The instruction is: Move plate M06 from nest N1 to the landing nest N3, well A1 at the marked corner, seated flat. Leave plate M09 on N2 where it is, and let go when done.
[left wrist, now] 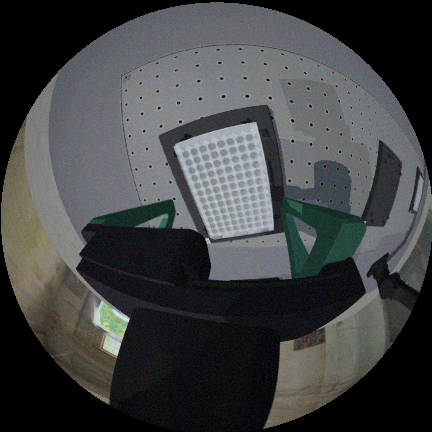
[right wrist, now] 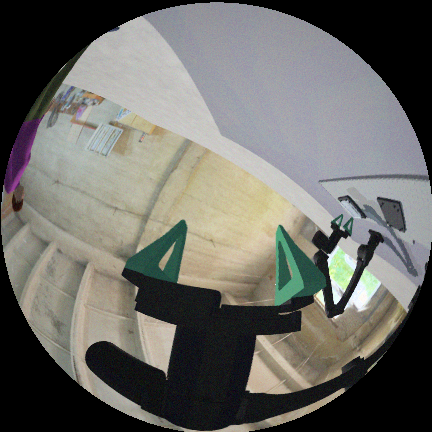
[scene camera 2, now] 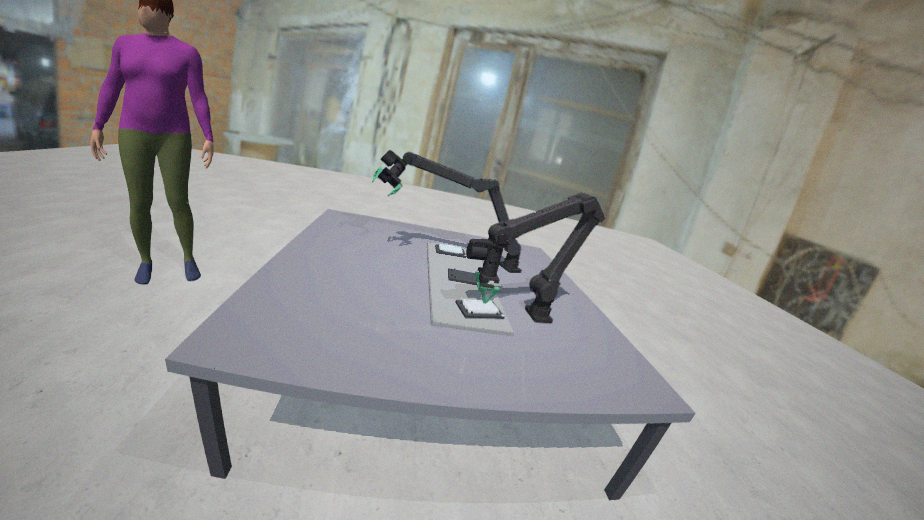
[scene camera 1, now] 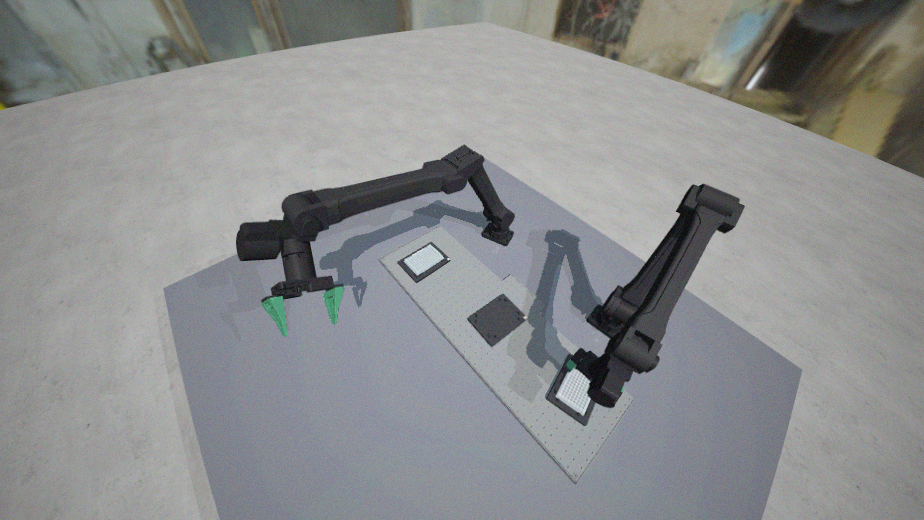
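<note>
A white well plate (scene camera 1: pixel 574 391) (scene camera 2: pixel 479 307) (left wrist: pixel 225 185) sits in a dark nest (scene camera 1: pixel 563 403) (left wrist: pixel 269 155) at the board's lower right in scene camera 1. A second white plate (scene camera 1: pixel 424 259) (scene camera 2: pixel 450 248) lies in the nest at the far end. The middle nest (scene camera 1: pixel 496 319) (scene camera 2: pixel 462 276) (left wrist: pixel 385 185) (right wrist: pixel 391 213) is empty. Plate and nest labels are not legible. My left gripper (scene camera 1: pixel 598 377) (scene camera 2: pixel 487 298) (left wrist: pixel 226 204) is open above the first plate, its fingers spread wide and holding nothing. My right gripper (scene camera 1: pixel 310 329) (scene camera 2: pixel 381 187) (right wrist: pixel 230 225) is open and empty, raised away from the nests.
The perforated grey board (scene camera 1: pixel 569 452) carries all three nests on the grey-blue table (scene camera 1: pixel 362 439) (scene camera 2: pixel 310 323). In scene camera 1 the left arm (scene camera 1: pixel 678 278) leans over the board's lower right end. The right arm (scene camera 1: pixel 381 194) stretches left, high above the table. A person (scene camera 2: pixel 155 84) stands beyond the table.
</note>
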